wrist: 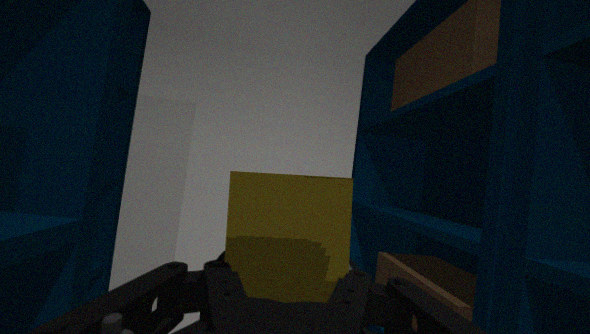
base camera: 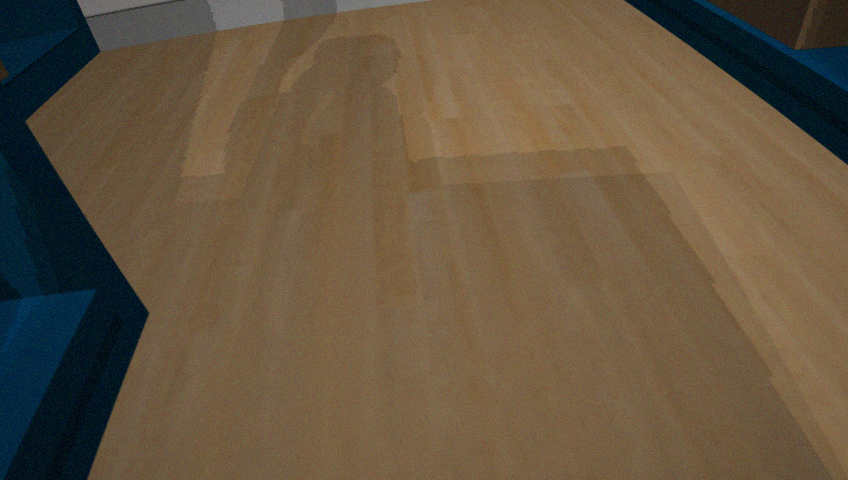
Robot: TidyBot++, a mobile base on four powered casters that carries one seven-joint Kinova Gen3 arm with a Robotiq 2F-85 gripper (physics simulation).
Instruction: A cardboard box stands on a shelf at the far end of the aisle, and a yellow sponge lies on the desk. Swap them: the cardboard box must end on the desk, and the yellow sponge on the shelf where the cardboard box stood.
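Frame: origin at the arm's base, x ahead, y left, z up, level; centimetres.
Seen in the pictures: gripper, fingertip midpoint: [wrist: 288, 260].
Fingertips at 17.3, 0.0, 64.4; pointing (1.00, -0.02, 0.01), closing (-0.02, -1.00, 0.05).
Pixels of each thing's middle, then the offset from my fingertips to it, as dx, dy, dz. "spot": a spot on its surface instead. Level surfaces: height alone.
- yellow sponge, body centre: [wrist: 288, 259] -2.1, +0.1, +0.8
- brown cardboard box, body centre: [wrist: 457, 74] +73.5, -61.0, +54.2
- second brown box, body centre: [wrist: 439, 310] +70.4, -61.4, -37.2
- right-hand unit's base, surface spot: [base camera: 743, 68] spot: +67.0, -45.2, -101.8
- wooden floor, surface height: dz -104.0
My gripper [wrist: 288, 260] is shut on the yellow sponge [wrist: 290, 210], which stands up between the fingers in the wrist view. A brown cardboard box [wrist: 445, 62] sits on a high level of the right-hand shelf unit [wrist: 512, 150]. Lower down on the same unit, part of a second brown box [wrist: 420, 282] shows behind the right finger. I cannot tell whether either one is the box that the task names. The desk does not show in these views.
A blue shelf unit [base camera: 121, 279] [wrist: 107, 150] stands close on the left, its lower corner jutting into the base view. The right-hand unit's base [base camera: 743, 68] borders the wooden floor [base camera: 416, 297], with a brown box [base camera: 761, 17] at its top right. A pale wall [wrist: 270, 100] closes the aisle.
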